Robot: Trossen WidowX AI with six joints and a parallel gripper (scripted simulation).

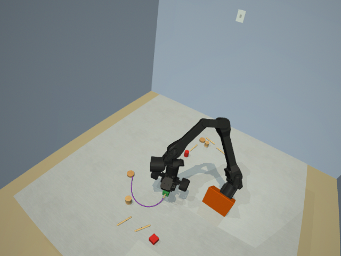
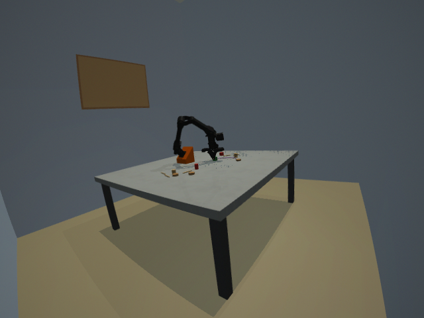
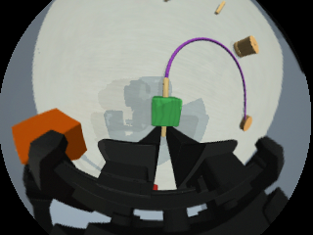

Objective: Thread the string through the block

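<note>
Right now my gripper tip is 30 mm to the right of the green block and 10 mm past it. From my gripper tip the other things lie so: red cube 250 mm to the left, 130 mm behind; thin wooden stick 40 mm to the left, 10 mm behind; red cylinder 260 mm to the right, 80 mm ahead, 10 mm above.
</note>
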